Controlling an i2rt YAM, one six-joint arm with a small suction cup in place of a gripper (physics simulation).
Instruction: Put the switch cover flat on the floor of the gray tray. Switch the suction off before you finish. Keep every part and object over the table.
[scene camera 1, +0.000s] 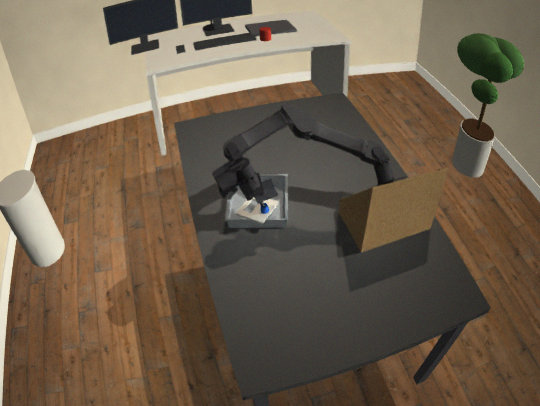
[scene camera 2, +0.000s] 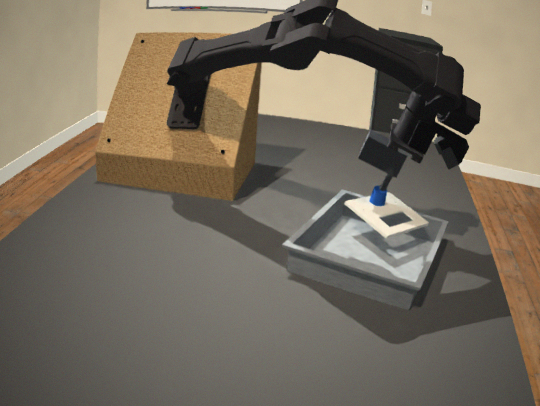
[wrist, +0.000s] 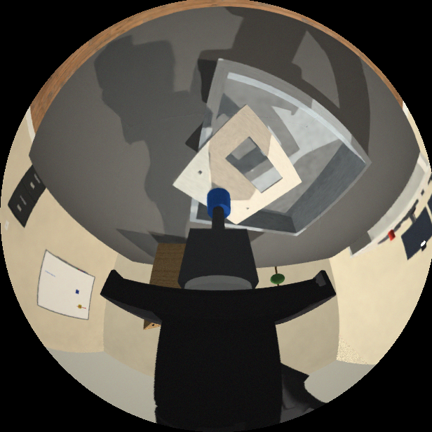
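Note:
The cream switch cover (scene camera 1: 259, 218) (scene camera 2: 369, 213) (wrist: 225, 162), a square plate with a rectangular opening, hangs from my blue suction cup (scene camera 1: 265, 208) (scene camera 2: 378, 196) (wrist: 218, 202). The cup is on its top face, off-centre, near one corner. The cover is over the gray tray (scene camera 1: 257, 225) (scene camera 2: 345, 272) (wrist: 330, 185), turned relative to its walls. It looks slightly tilted, with the opening's side lower. Its shadow falls apart from it on the tray floor, so a gap shows beneath it. Its underside is hidden.
A wooden wedge block (scene camera 1: 405, 215) (scene camera 2: 170, 170) stands on the dark table (scene camera 1: 340, 320) (scene camera 2: 150, 310) and bears the arm's base. The tray's raised walls surround the space below the cover. The table's edge is near the tray in scene camera 1.

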